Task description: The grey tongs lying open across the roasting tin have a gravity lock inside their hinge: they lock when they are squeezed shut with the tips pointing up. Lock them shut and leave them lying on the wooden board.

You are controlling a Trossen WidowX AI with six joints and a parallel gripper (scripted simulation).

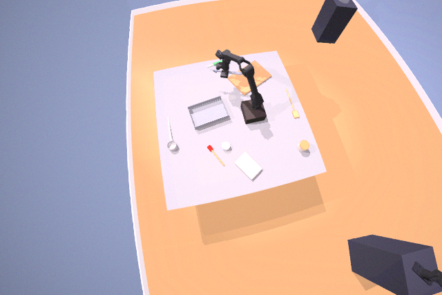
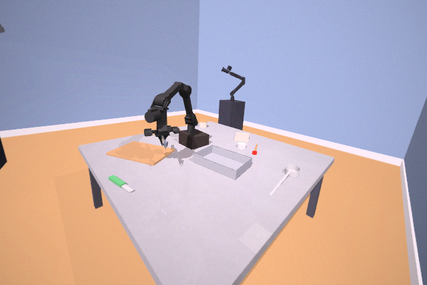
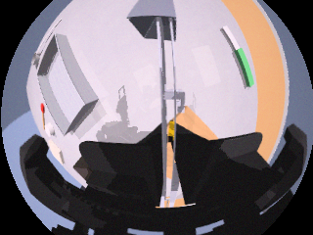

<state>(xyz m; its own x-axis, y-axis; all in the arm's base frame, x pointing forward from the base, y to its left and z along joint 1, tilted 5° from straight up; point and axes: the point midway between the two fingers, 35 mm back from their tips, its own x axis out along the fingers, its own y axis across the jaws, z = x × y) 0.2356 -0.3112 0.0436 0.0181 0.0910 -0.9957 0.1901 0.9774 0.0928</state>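
Now: the wooden board 240 mm behind my gripper tip, 60 mm to the right of it and 120 mm below it. From my gripper tip the other things lie so: red-headed spatula (130 mm ahead, 660 mm to the left, 120 mm below); then grey roasting tin (160 mm ahead, 310 mm to the left, 100 mm below); then white block (130 mm behind, 780 mm to the left, 110 mm below).
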